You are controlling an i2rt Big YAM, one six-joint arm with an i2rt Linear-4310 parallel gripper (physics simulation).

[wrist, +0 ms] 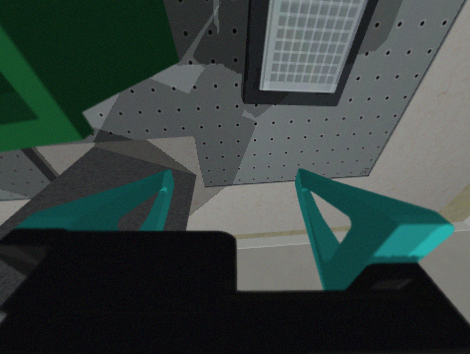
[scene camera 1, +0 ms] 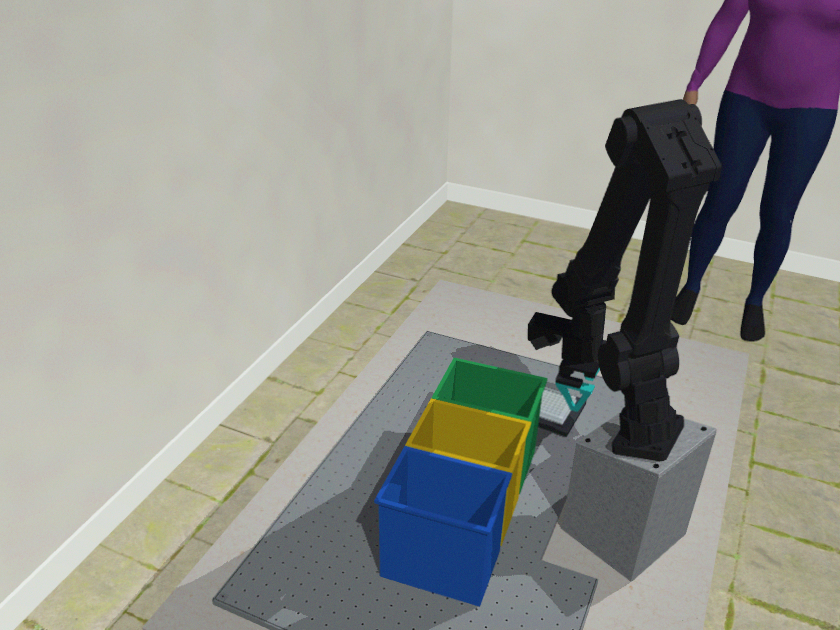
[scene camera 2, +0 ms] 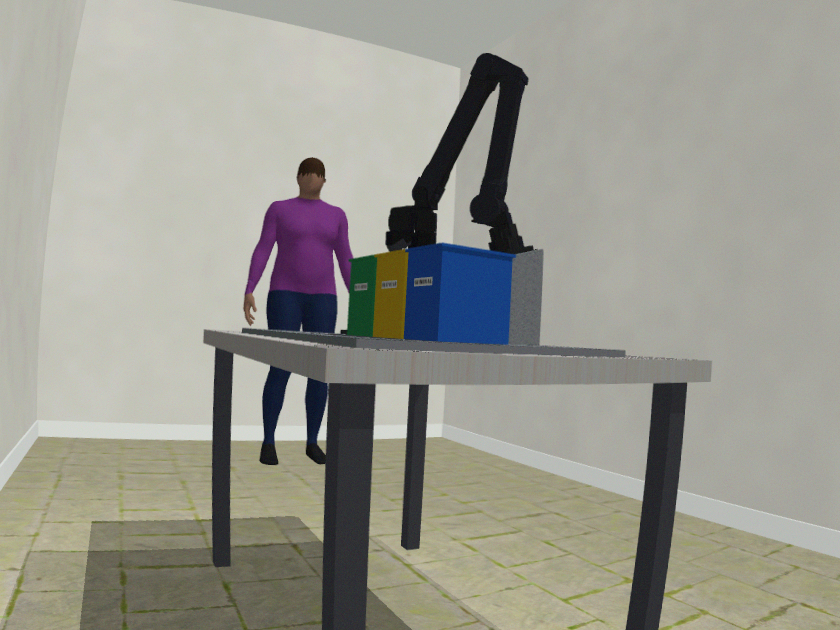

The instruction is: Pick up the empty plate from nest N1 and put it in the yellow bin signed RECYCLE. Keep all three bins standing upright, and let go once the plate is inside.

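Where they show: gripper, between the fingertips: [wrist: 234, 176] [scene camera 1: 581, 395]; arm's base, origin of its link: [scene camera 1: 648, 438].
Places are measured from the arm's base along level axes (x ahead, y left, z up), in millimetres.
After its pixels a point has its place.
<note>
The empty plate [scene camera 1: 553, 407] {x 234, y -224, z -193 mm} [wrist: 311, 47] {x 244, y -240, z -200 mm}, a pale tray with a grid of small wells, lies flat in a black nest frame [scene camera 1: 557, 428] {x 206, y -178, z -203 mm} [wrist: 295, 99] {x 192, y -239, z -203 mm} beside the green bin. The nest's label does not show. My gripper [scene camera 1: 582, 400] {x 163, y -160, z -87 mm} [wrist: 234, 176] {x 163, y -160, z -87 mm} has teal fingers; it is open, empty and above the board near the plate, apart from it. In scene camera 2 the fingers are hidden behind the bins. The yellow bin [scene camera 1: 468, 437] {x 296, y 48, z -97 mm} [scene camera 2: 390, 305] {x 351, y 128, z -147 mm} stands upright between the green and blue bins; its sign is too small to read in scene camera 2.
The green bin [scene camera 1: 491, 391] {x 315, y -82, z -89 mm} [scene camera 2: 361, 308] {x 375, y -3, z -153 mm} [wrist: 100, 45] {x 238, y -99, z -77 mm} stands upright close to my gripper. The blue bin [scene camera 1: 434, 549] {x 228, y 288, z -111 mm} [scene camera 2: 474, 298] {x 240, y 291, z -130 mm} stands upright at the near end. The grey pedestal [scene camera 1: 603, 505] {x 36, y 67, z -111 mm} [scene camera 2: 527, 298] {x -8, y 83, z -105 mm} carries the arm. A person [scene camera 1: 780, 61] [scene camera 2: 306, 247] stands beyond the table.
</note>
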